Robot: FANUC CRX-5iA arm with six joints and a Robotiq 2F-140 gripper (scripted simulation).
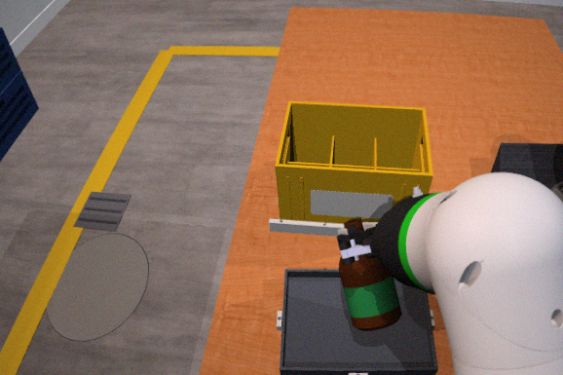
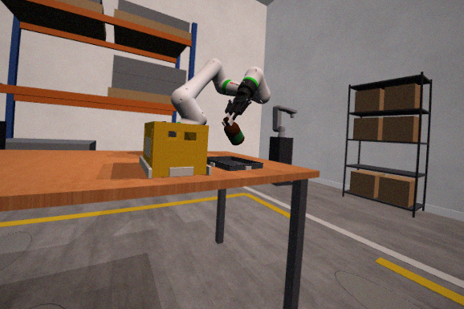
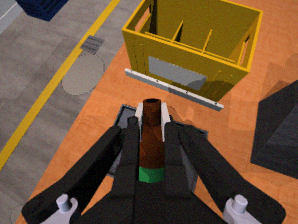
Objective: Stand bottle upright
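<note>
The bottle is 2 cm behind my hand, 3 cm to the left of it and 5 cm below it. Round my hand: yellow crate 4 cm ahead, 26 cm to the right, 13 cm below; then tray 1 cm behind, 3 cm to the left, 21 cm below.
</note>
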